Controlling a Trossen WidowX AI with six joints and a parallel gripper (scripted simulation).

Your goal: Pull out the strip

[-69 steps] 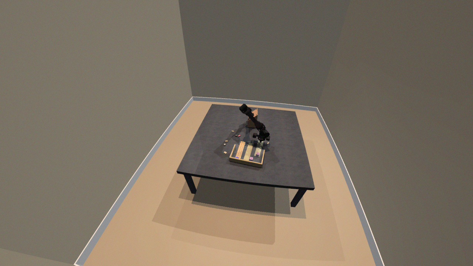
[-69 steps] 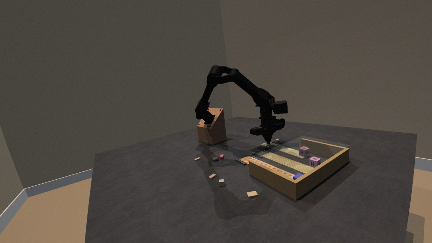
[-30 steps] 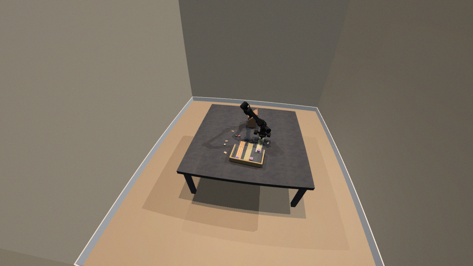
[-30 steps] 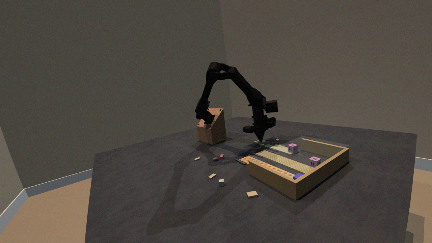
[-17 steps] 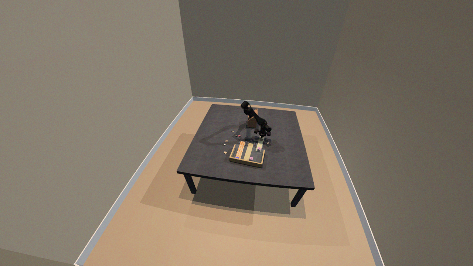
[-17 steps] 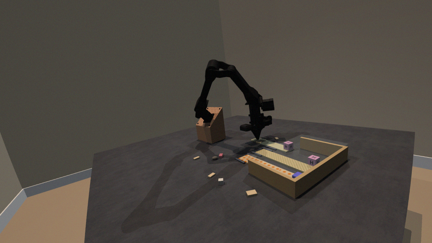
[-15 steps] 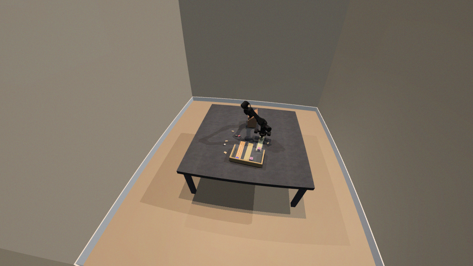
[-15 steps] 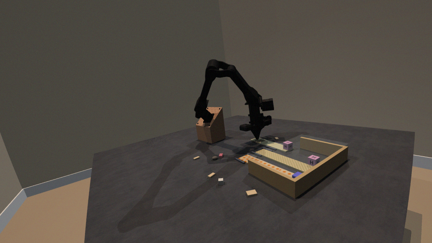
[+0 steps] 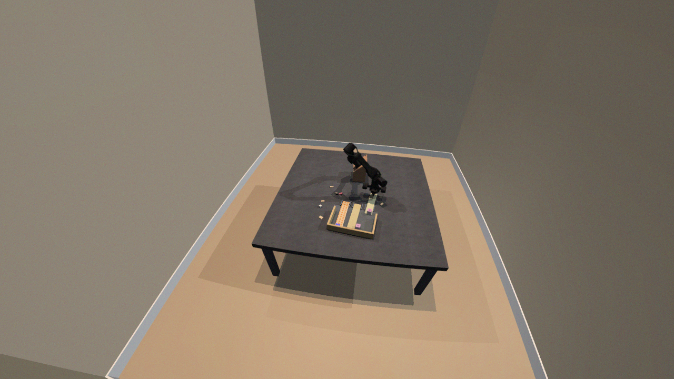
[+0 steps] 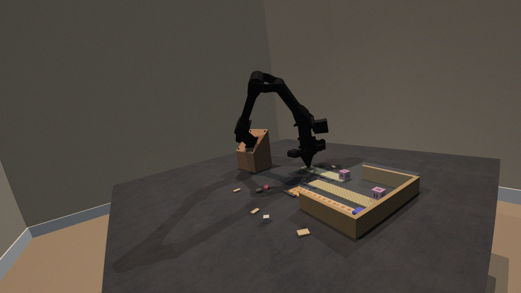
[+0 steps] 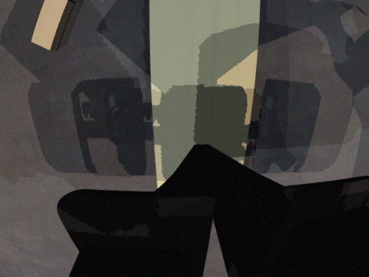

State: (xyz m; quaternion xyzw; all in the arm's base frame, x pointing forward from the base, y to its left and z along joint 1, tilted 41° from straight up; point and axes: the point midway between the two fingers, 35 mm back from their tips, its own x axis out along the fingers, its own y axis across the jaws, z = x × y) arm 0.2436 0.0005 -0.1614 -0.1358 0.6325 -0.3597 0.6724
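The pale yellow strip lies 90 mm ahead of my gripper tip and 30 mm to the right of it. The rest, counted from my gripper tip: white cube: 430 mm to the right, 120 mm ahead; then red bit: 270 mm to the right, 30 mm behind.
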